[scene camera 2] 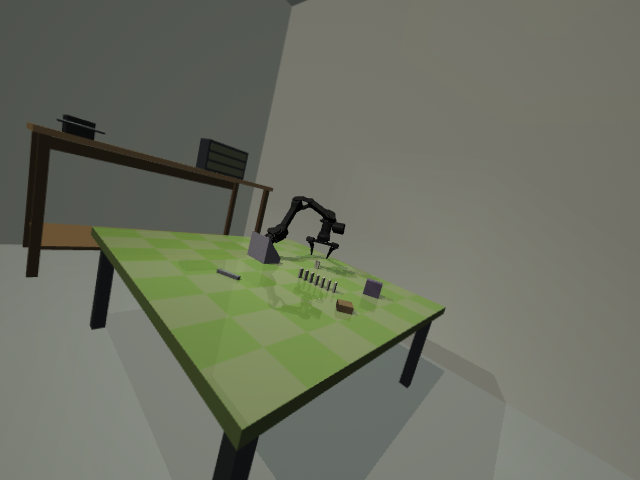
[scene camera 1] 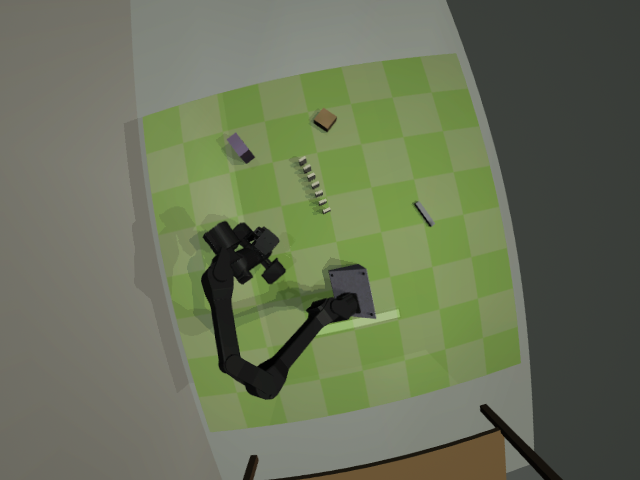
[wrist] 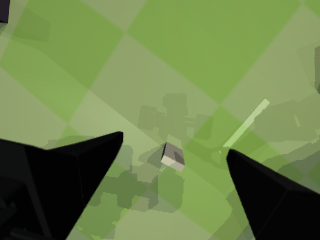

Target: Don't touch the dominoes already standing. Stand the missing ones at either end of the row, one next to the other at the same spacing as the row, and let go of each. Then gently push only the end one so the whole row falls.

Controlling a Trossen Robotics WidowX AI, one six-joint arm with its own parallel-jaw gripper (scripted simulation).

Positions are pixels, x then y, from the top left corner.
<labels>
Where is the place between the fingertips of the gripper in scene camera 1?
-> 266,247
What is the gripper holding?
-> Nothing.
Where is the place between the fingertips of the gripper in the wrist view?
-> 174,145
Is the gripper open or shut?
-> Open.
</labels>
